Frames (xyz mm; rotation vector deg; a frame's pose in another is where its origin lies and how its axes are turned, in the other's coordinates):
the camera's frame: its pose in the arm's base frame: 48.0 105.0 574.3 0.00 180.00 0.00
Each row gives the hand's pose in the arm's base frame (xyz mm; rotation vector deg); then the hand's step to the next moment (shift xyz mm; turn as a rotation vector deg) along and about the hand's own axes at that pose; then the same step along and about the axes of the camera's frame.
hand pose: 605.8 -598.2 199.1 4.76 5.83 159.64
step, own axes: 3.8 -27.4 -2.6 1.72 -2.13 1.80
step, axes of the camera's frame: -5.6 26.8 4.6 0.76 2.70 -1.70
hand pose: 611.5 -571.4 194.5 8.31 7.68 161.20
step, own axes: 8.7 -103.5 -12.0 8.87 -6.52 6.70
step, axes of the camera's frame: -22.5 99.6 22.4 5.58 9.50 -6.68
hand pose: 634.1 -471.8 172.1 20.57 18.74 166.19
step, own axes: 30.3 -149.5 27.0 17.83 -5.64 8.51
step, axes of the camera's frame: -3.6 154.8 4.0 13.77 11.01 -10.54
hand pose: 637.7 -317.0 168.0 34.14 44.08 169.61
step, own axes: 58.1 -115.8 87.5 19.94 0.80 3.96
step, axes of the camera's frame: 29.6 149.2 -36.3 16.96 3.50 -10.68
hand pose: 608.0 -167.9 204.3 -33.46 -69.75 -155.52
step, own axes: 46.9 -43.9 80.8 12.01 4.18 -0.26
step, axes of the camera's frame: 30.0 91.8 -36.5 10.07 -2.33 -7.41
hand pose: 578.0 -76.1 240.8 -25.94 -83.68 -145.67
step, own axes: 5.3 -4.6 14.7 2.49 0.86 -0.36
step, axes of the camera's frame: 3.8 15.0 -5.0 2.14 -0.74 -1.39
